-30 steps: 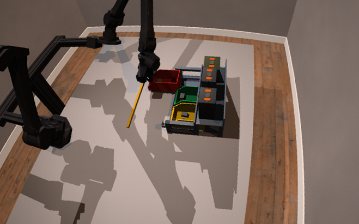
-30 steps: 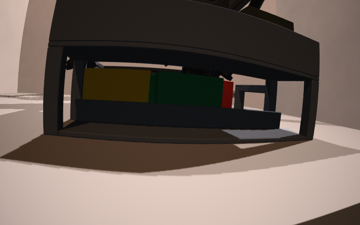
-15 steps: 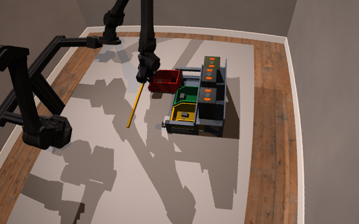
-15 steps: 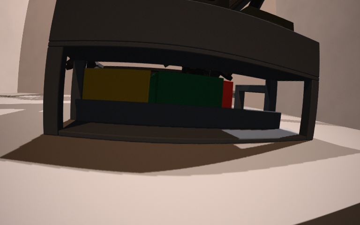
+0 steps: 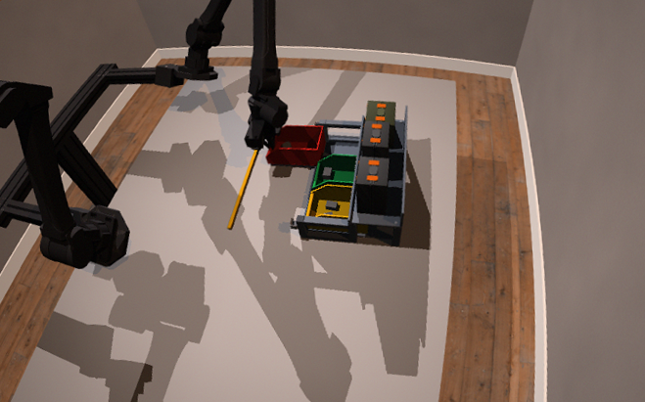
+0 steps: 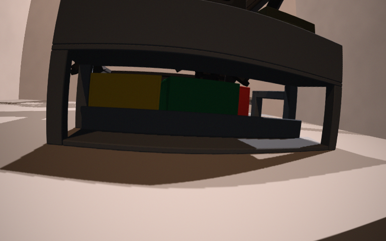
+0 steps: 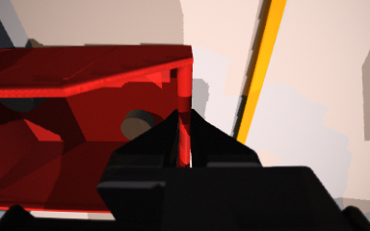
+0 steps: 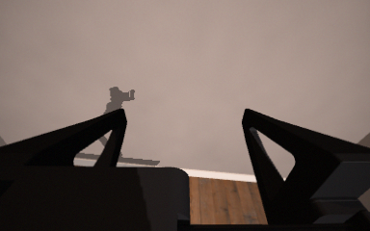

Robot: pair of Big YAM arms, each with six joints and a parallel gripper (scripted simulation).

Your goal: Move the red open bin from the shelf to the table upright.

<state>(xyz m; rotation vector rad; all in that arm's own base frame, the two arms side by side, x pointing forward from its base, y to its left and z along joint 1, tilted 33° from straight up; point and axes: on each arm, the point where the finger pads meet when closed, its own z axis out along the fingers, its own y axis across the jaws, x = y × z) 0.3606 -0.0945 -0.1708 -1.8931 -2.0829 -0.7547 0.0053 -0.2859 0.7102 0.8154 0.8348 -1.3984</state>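
My left hand is 80 mm short of the red open bin and 10 mm below it. From my left hand the other things lie so: grey shelf: 280 mm ahead, 100 mm to the right, 30 mm above; green bin: 250 mm ahead, 100 mm to the right.
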